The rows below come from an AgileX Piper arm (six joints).
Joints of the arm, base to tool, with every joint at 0 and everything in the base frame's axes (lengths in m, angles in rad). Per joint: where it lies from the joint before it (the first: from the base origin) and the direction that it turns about. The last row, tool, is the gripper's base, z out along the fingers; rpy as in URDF.
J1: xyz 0 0 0.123 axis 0 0 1
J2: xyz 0 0 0 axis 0 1 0
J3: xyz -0.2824 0 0.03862 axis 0 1 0
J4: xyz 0.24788 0 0.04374 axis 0.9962 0 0.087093
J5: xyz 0 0 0 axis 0 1 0
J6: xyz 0.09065 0 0.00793 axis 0.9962 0 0.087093
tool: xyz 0 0 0 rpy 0 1.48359 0
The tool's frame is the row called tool.
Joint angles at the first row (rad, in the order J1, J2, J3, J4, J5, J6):
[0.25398, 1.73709, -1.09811, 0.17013, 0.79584, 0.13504]
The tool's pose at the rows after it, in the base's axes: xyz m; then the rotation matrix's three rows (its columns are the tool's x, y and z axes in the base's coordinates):
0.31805 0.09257 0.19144; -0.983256 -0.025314 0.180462; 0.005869 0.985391 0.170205; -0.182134 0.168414 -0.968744
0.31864 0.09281 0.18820; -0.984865 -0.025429 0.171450; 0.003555 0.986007 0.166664; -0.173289 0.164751 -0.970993
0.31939 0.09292 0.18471; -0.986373 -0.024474 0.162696; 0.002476 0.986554 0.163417; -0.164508 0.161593 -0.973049
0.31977 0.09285 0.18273; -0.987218 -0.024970 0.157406; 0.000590 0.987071 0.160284; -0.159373 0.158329 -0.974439
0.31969 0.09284 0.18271; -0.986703 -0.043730 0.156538; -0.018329 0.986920 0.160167; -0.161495 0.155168 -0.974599
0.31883 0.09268 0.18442; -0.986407 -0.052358 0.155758; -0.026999 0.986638 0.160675; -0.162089 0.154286 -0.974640
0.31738 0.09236 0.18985; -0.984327 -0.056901 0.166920; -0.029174 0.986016 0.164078; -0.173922 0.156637 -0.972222
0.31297 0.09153 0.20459; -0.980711 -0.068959 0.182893; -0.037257 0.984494 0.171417; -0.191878 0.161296 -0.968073
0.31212 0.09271 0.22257; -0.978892 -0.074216 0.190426; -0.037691 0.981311 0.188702; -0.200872 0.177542 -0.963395
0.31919 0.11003 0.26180; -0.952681 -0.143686 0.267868; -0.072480 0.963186 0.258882; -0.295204 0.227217 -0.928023
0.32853 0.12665 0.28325; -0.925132 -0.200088 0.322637; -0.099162 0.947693 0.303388; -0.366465 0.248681 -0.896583
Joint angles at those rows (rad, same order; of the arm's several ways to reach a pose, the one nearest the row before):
[0.25020, 1.74611, -1.09811, 0.16891, 0.79682, 0.13503]
[0.25082, 1.75583, -1.09810, 0.16703, 0.79680, 0.13502]
[0.25085, 1.76635, -1.09810, 0.16582, 0.79574, 0.13505]
[0.25084, 1.77227, -1.09813, 0.16338, 0.79577, 0.13504]
[0.25084, 1.77228, -1.09812, 0.16338, 0.79663, 0.11601]
[0.25083, 1.76682, -1.09811, 0.16338, 0.80270, 0.10797]
[0.25083, 1.75018, -1.09808, 0.16339, 0.80734, 0.10583]
[0.25085, 1.70849, -1.10464, 0.16310, 0.83761, 0.10073]
[0.25085, 1.67933, -1.14191, 0.17495, 0.89248, 0.09947]
[0.28531, 1.65277, -1.25765, 0.21711, 0.93273, 0.07238]
[0.31970, 1.66833, -1.35231, 0.23422, 0.93411, 0.06058]

